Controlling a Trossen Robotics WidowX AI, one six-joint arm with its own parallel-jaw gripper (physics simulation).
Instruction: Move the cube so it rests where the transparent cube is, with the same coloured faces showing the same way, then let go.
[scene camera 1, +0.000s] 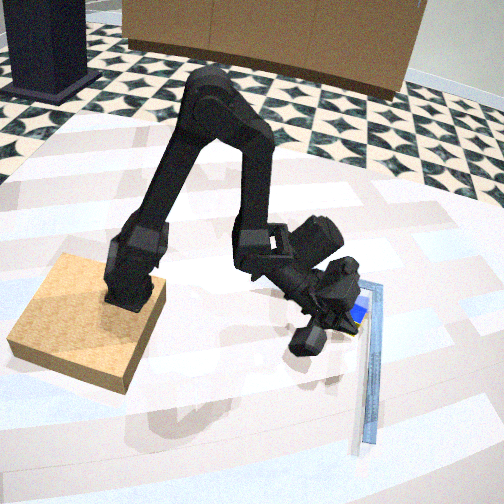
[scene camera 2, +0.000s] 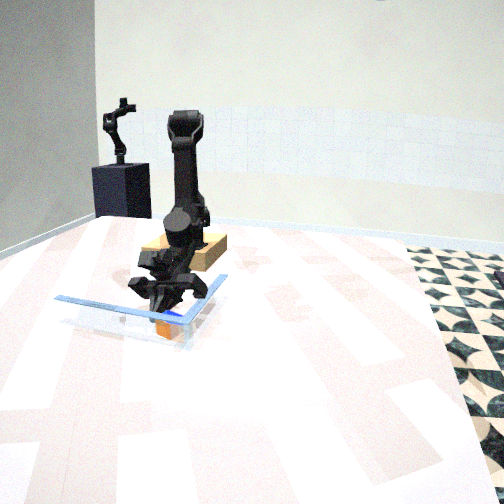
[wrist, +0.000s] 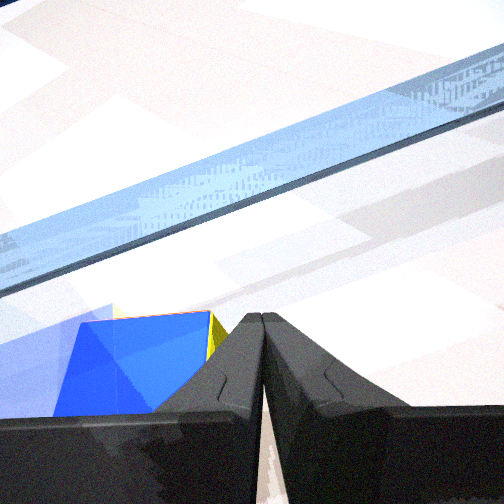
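The cube shows a blue face and a thin yellow edge in the wrist view, just left of my fingers. In scene camera 1 it peeks out blue and yellow behind the gripper; in scene camera 2 its orange side sits on the floor under the gripper. My gripper is shut with the fingertips pressed together and nothing between them; it sits beside the cube. A faint transparent blue overlay lies over the cube's left part in the wrist view; the transparent cube itself I cannot make out clearly.
A thin translucent blue L-shaped rail lies on the floor by the cube. The arm's base stands on a tan wooden block. A dark pedestal with another small arm stands far back.
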